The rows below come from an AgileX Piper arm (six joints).
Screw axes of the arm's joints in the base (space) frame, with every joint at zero. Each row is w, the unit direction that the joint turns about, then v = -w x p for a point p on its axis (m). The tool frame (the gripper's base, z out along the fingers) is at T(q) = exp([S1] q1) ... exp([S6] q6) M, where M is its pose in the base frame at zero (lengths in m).
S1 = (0, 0, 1, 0, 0, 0)
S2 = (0, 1, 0, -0.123, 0, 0)
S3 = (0, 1, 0, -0.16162, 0, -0.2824)
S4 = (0.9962, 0, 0.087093, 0, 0.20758, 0)
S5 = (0, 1, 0, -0.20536, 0, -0.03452)
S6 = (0.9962, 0, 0.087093, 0, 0.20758, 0)
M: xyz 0.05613 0 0.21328 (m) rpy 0 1.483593 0 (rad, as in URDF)
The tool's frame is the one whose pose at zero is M.
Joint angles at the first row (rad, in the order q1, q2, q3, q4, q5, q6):
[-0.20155, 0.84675, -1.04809, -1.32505, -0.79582, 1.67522]
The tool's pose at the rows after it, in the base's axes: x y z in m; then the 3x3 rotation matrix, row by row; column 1 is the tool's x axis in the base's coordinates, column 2 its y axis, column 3 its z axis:
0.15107, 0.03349, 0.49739; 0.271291, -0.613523, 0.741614; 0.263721, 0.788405, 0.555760; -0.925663, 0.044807, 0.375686
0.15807, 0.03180, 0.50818; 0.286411, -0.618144, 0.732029; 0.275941, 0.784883, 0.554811; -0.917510, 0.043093, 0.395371
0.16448, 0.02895, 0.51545; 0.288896, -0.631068, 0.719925; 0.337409, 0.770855, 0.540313; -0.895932, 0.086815, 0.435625
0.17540, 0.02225, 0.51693; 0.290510, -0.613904, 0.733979; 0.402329, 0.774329, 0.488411; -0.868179, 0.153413, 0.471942
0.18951, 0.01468, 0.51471; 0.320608, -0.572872, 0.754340; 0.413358, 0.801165, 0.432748; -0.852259, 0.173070, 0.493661
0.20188, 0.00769, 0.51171; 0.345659, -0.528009, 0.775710; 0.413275, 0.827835, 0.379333; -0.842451, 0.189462, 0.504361
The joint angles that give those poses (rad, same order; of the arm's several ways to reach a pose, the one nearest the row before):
[-0.20160, 0.89180, -1.10925, -1.32506, -0.79586, 1.67524]
[-0.20154, 0.93035, -1.16291, -1.30917, -0.79581, 1.67522]
[-0.20150, 0.96016, -1.19104, -1.24571, -0.79048, 1.67722]
[-0.20157, 0.98966, -1.19664, -1.16125, -0.75030, 1.65364]
[-0.20157, 1.02552, -1.19665, -1.07553, -0.71225, 1.56169]
[-0.20156, 1.05637, -1.19664, -1.00168, -0.67584, 1.47578]

